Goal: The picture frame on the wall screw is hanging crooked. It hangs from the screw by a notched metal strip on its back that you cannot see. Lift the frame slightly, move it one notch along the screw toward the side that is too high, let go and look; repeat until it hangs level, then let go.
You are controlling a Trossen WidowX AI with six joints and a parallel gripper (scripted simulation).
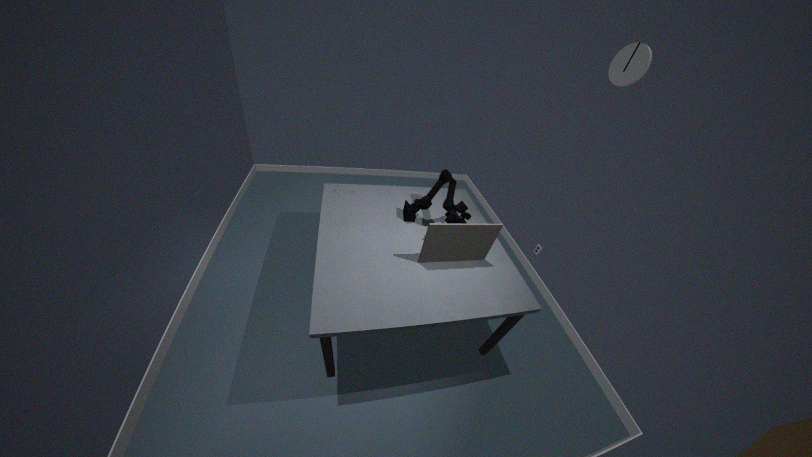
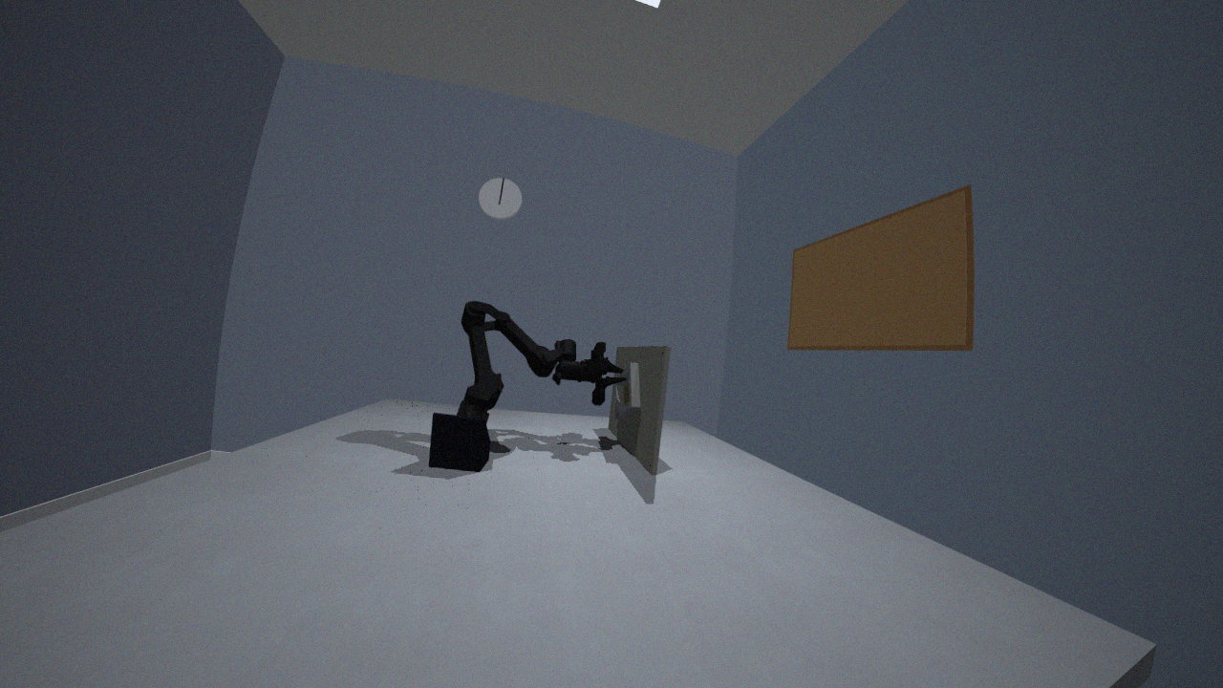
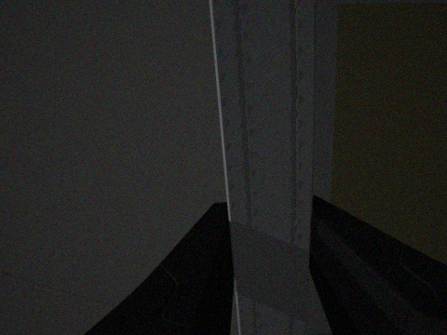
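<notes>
Now: gripper tip 50 mm above the picture frame, 20 mm to the left of it and 10 mm short of it. Also, from my gripper tip: wall panel 60 mm below, 20 mm ahead, 10 mm to the right.
</notes>
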